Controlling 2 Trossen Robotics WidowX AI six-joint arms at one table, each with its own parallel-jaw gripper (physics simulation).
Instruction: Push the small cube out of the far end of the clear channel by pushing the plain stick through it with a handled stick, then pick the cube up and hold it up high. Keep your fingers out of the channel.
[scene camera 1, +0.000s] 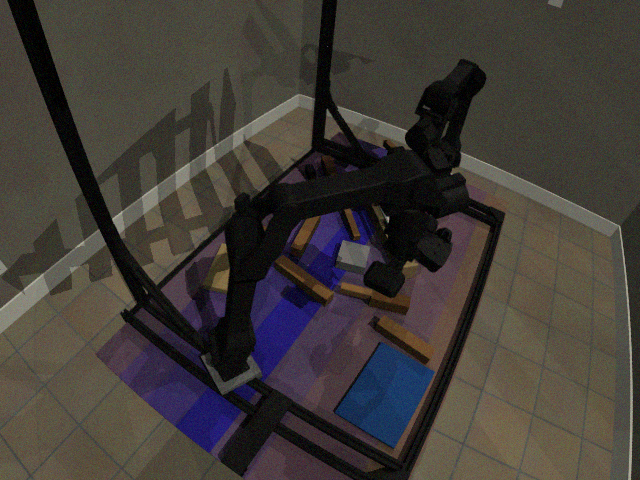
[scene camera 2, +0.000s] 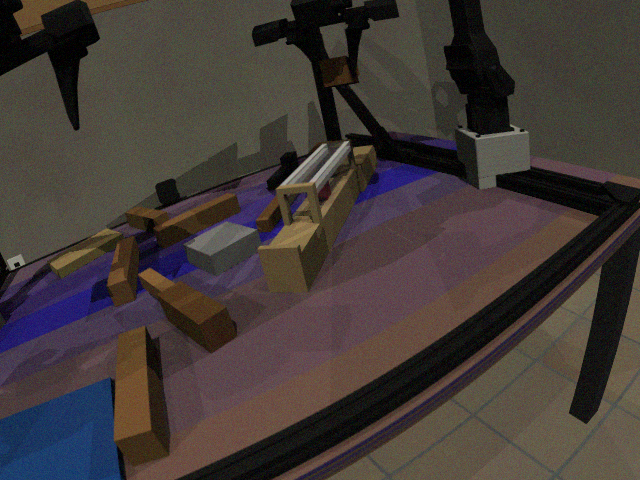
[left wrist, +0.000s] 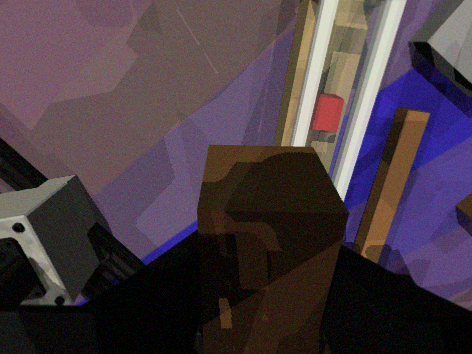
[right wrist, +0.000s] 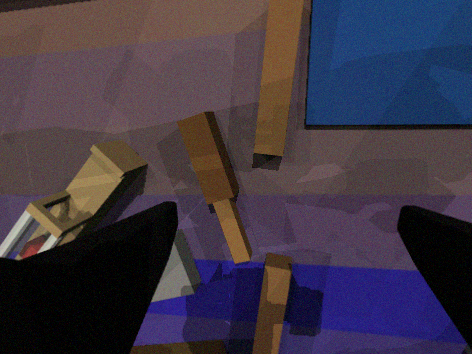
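The clear channel with white rails (scene camera 2: 333, 164) (left wrist: 315, 70) rests on a tan wooden base. The small red cube (scene camera 2: 324, 191) (left wrist: 328, 112) (right wrist: 32, 247) is inside it. Pale wood shows inside the channel on both sides of the cube; I cannot tell whether any is the plain stick. My left gripper (scene camera 2: 338, 71) (left wrist: 256, 241) is shut on a thick brown block, raised above the channel's back end; any thin part of it is hidden. My right gripper (right wrist: 285, 214) is open and empty, high above the table at the picture's left in scene camera 2. Another thick-and-thin handled stick (scene camera 1: 390, 302) (scene camera 2: 191, 310) (right wrist: 207, 155) lies on the table.
A grey box (scene camera 1: 353, 255) (scene camera 2: 222, 248) lies beside the channel. A narrow brown stick (scene camera 2: 269, 214) (left wrist: 395, 175) lies between them. Other brown bars (scene camera 1: 305, 279) (scene camera 2: 139, 397) lie around. A blue mat (scene camera 1: 387, 392) (right wrist: 390, 65) lies near the front edge. Black frame rails (scene camera 1: 465, 304) edge the table.
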